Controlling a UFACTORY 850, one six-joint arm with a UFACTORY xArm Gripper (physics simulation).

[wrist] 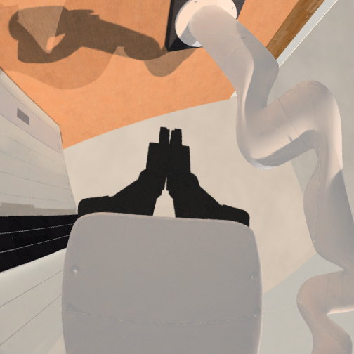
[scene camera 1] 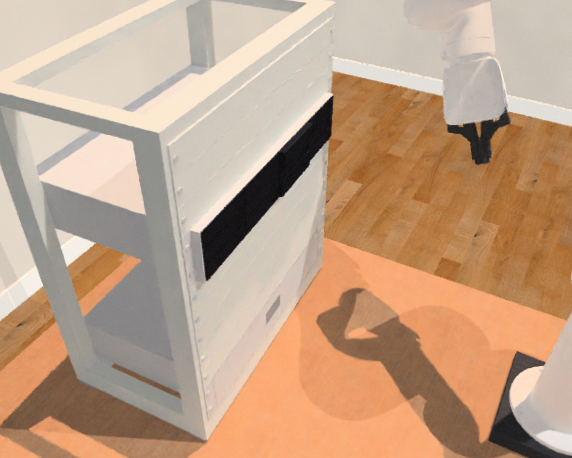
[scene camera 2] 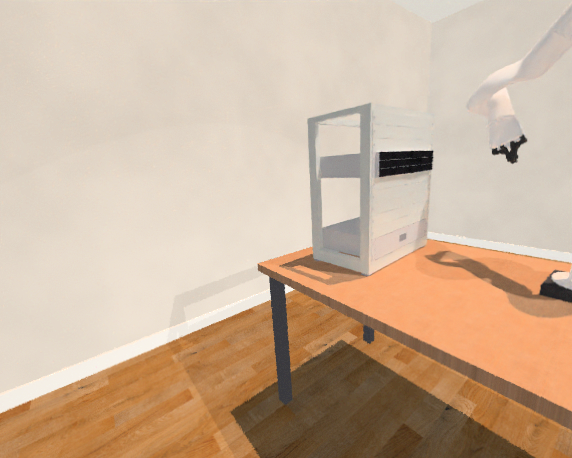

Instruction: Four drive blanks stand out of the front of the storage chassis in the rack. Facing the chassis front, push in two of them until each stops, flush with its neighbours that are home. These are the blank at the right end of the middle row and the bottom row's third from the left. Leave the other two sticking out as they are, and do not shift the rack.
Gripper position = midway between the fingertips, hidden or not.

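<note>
My gripper (scene camera 1: pixel 482 163) is there for me to see, and I find it again in the wrist view at my gripper (wrist: pixel 168 140) and in scene camera 2 at my gripper (scene camera 2: pixel 513 161). There is a pale rack (scene camera 1: pixel 215 179) as well; the wrist view shows me the rack (wrist: pixel 45 211), and so does scene camera 2, with the rack (scene camera 2: pixel 394 165).
</note>
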